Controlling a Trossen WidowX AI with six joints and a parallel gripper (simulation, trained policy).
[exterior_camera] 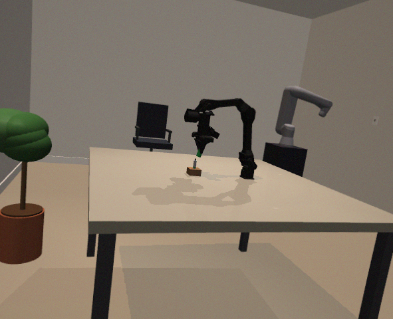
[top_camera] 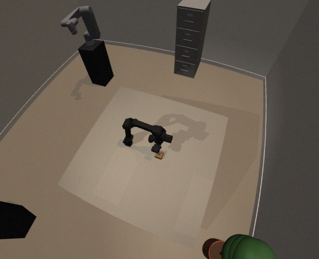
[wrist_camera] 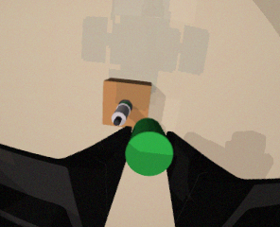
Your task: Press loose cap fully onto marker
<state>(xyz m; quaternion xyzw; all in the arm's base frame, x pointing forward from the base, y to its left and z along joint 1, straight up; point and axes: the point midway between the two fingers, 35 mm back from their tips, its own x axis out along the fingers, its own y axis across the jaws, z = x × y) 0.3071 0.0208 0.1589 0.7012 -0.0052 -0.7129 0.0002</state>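
Right now the grey marker is 10 mm ahead of my gripper tip, 30 mm to the right of it and 60 mm below it. From my gripper tip the other things lie so: green cap right at my gripper tip; brown holder block 10 mm ahead, 30 mm to the right, 110 mm below.
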